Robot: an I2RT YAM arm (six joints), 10 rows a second.
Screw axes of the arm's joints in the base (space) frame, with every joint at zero. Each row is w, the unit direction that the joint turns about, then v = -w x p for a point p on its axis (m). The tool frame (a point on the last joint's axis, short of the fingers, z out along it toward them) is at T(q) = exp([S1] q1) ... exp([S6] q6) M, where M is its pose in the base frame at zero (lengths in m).
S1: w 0 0 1 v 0 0 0
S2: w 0 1 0 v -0.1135 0 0.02
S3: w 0 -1 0 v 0.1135 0 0.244
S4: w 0 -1 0 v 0.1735 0 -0.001
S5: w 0 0 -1 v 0 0.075 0
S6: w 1 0 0 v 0 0.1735 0
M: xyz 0.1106 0 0.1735 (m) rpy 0 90 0 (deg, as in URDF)
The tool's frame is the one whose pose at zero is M.
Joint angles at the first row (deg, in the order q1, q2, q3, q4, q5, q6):
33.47, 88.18, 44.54, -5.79, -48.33, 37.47
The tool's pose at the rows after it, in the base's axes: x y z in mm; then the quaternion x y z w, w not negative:
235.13 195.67 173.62 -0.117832 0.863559 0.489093 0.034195
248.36 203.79 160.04 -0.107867 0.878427 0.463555 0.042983
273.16 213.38 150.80 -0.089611 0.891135 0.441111 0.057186
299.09 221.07 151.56 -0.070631 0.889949 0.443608 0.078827
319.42 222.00 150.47 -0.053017 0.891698 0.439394 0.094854
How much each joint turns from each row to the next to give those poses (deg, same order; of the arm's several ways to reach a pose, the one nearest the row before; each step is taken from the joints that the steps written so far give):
1.41, 2.77, 1.89, 0.69, 1.30, 0.05
0.11, 4.91, 2.48, 0.65, 3.49, -0.61
-0.80, 6.12, 5.36, -0.18, 3.30, 0.04
-1.17, 4.36, 5.25, 1.62, 1.26, 1.74
-1.43, 3.15, 3.87, 0.23, 1.26, 0.70

